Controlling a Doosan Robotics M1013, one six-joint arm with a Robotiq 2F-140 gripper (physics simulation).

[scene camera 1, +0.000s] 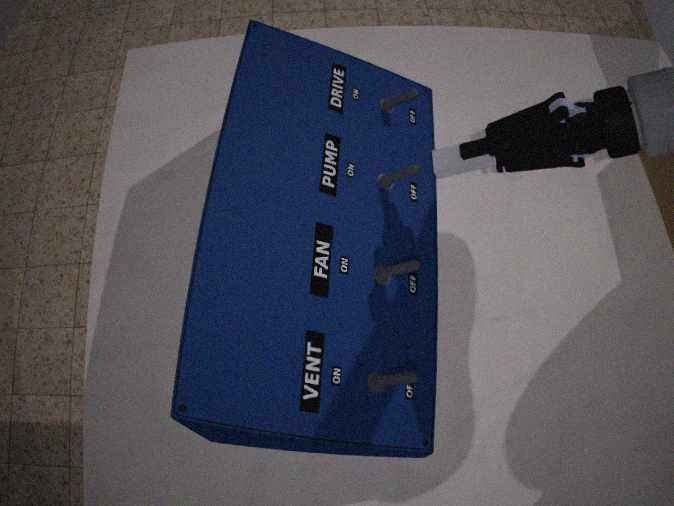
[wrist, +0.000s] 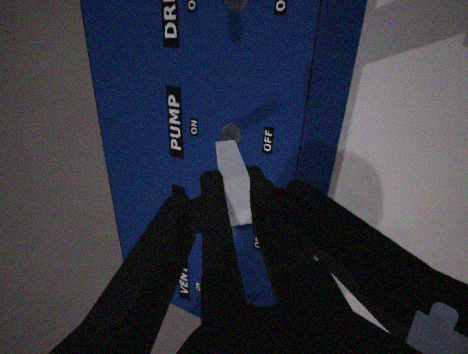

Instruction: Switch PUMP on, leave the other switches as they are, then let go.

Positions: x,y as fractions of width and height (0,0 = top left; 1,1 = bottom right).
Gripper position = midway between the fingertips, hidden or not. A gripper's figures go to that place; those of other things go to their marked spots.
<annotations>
My gripper (scene camera 1: 0.65,0.33): 66 cm from the lens. A blue switch panel (scene camera 1: 0.43,0.64) is 56 cm from the lens.
</annotations>
